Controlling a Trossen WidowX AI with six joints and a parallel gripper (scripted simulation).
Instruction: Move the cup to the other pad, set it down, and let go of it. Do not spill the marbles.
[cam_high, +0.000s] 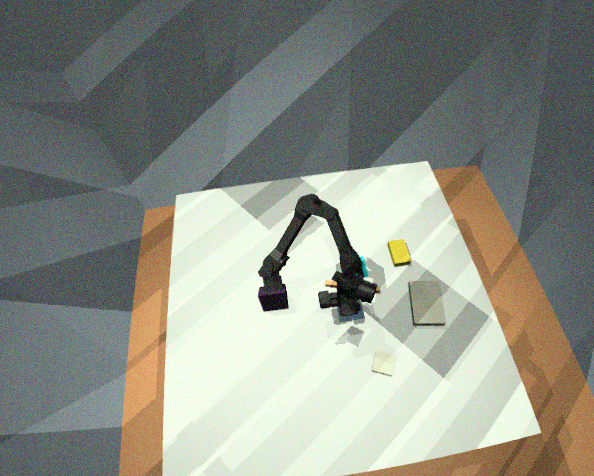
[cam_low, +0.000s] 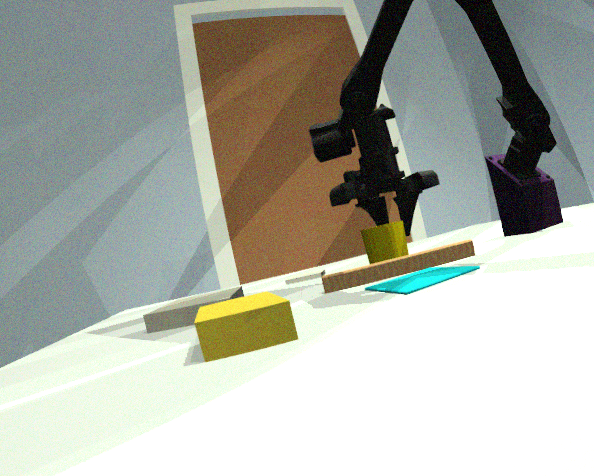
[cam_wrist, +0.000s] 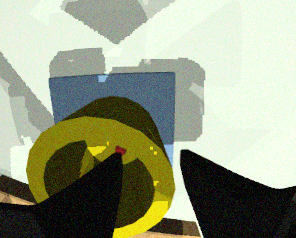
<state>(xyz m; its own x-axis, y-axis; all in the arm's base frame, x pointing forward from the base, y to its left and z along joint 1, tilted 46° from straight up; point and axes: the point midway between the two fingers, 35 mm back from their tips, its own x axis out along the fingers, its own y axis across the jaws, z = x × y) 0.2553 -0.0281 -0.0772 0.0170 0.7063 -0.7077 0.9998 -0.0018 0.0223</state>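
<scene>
Right now my gripper tip is 2 cm short of the yellow cup and 1 cm above it. The rest, counted from my gripper tip: light blue pad: 3 cm ahead, 5 cm below; red marble: 2 cm ahead, 1 cm to the left, 3 cm below; wooden bar: 5 cm ahead, 9 cm to the left, 4 cm below.
</scene>
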